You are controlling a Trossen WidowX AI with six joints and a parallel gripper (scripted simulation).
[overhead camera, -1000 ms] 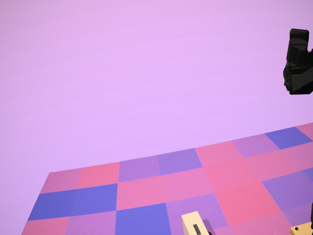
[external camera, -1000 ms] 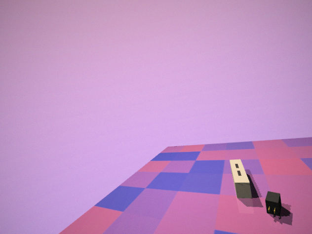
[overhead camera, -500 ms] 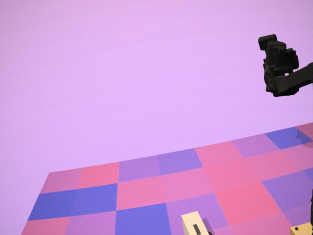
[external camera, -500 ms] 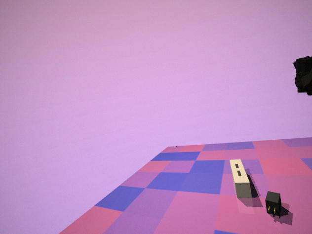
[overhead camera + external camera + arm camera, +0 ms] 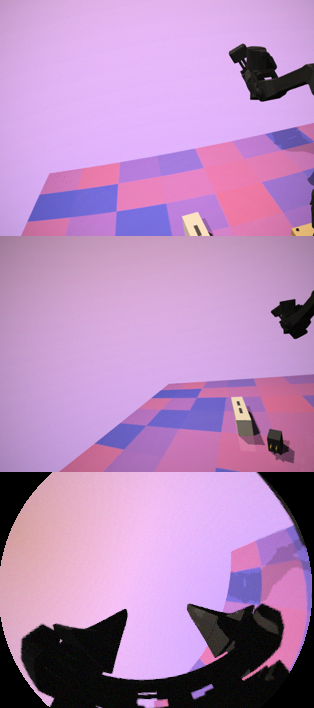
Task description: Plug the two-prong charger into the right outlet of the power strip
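The charger lies 590 mm to the left of my gripper tip, 330 mm below it and 240 mm ahead of it.
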